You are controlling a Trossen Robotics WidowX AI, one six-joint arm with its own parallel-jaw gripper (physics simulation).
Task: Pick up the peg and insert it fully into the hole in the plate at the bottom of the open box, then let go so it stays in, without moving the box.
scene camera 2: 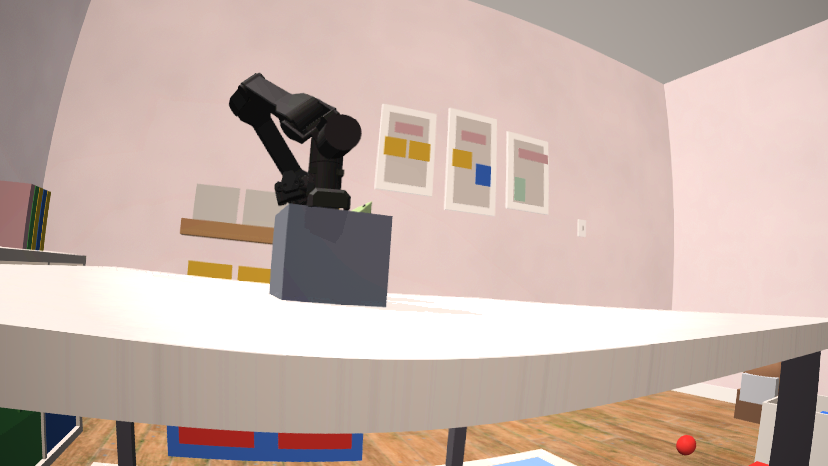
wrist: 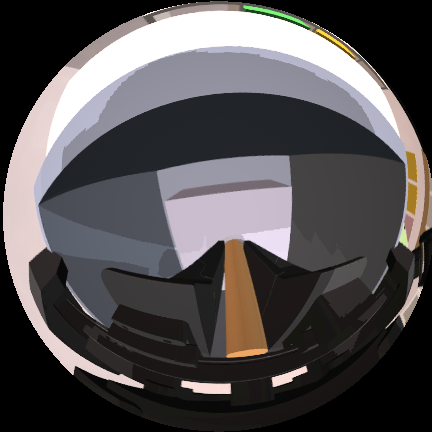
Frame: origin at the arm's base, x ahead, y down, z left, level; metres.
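Seen in the pictures: gripper, fingertip midpoint: (wrist: 233, 245).
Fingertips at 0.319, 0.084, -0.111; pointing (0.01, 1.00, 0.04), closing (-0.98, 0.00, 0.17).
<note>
A point is followed by its place in that frame, as x, y, z.
The open box (scene camera 2: 333, 260) {0.398, 0.085, -0.114} (wrist: 240, 122) is grey and stands on the table. The pale plate (wrist: 240, 210) {0.310, 0.091, -0.134} lies at the bottom of the box in the wrist view. My gripper (wrist: 233, 245) {0.319, 0.084, -0.111} is inside the box's opening and shut on the orange-brown peg (wrist: 242, 305) {0.318, 0.029, -0.117}, which stands lengthwise between the fingers. The peg's far end is at the plate's hole (wrist: 233, 237) {0.318, 0.088, -0.116}, of which a faint rim shows; whether the tip is in it or above it I cannot tell. In the scene view the box's wall hides the fingers and the peg.
The box's walls rise close around the gripper on all sides. The white table (scene camera 2: 521, 329) {0.706, 0.148, -0.026} extends around the box. A light green object (scene camera 2: 364, 207) {0.109, -0.046, 0.039} shows behind the box's top edge. A wall shelf (scene camera 2: 225, 230) is in the background.
</note>
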